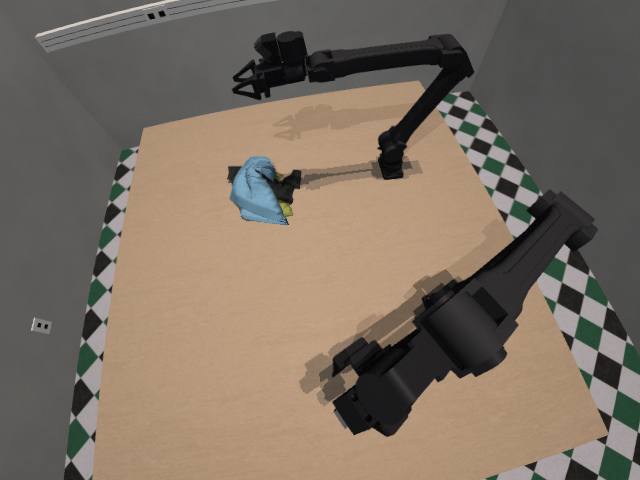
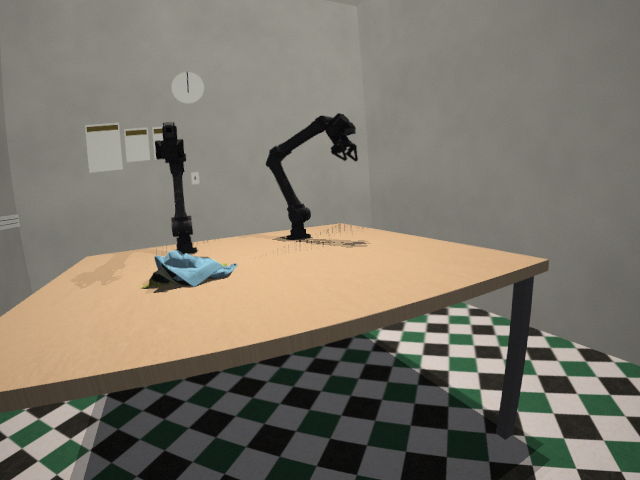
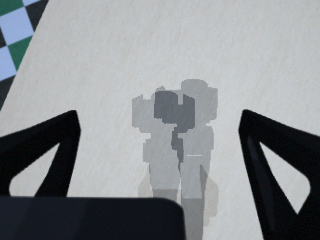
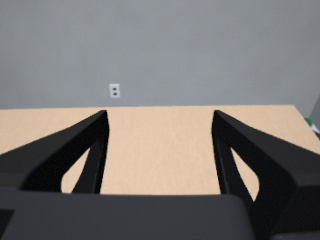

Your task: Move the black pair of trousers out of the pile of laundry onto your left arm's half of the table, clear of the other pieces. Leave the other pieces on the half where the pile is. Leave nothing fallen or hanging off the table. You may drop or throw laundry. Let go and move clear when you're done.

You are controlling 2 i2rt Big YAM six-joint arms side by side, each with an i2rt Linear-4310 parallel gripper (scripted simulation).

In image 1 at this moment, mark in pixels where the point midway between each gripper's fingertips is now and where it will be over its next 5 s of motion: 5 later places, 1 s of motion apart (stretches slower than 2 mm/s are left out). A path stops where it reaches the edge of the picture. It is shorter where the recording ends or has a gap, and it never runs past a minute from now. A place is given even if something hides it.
The left gripper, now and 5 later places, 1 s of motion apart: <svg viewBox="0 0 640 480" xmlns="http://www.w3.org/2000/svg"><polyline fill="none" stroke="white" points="349,397 285,335 276,263 295,234 295,234 297,240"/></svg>
The right gripper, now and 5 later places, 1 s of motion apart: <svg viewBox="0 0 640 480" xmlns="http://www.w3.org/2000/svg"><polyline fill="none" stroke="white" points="233,85 258,145 293,164 294,172 295,175 296,176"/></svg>
